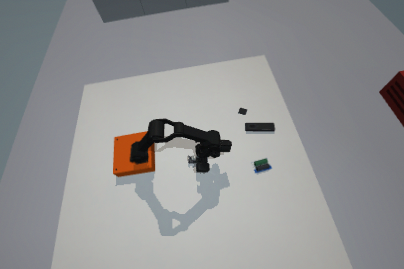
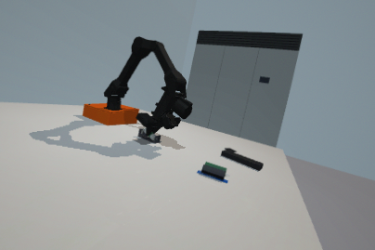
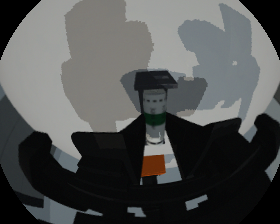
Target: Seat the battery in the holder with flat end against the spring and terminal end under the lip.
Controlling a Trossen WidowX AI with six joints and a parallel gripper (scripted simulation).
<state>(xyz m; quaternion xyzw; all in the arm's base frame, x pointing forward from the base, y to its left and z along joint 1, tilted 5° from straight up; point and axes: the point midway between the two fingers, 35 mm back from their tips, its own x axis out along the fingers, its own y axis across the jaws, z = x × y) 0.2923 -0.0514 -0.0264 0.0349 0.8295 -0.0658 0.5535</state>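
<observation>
Now: the battery 1 cm above my gripper tip. From my gripper tip the other things lie so: black bar 38 cm ahead, 11 cm to the left.
</observation>
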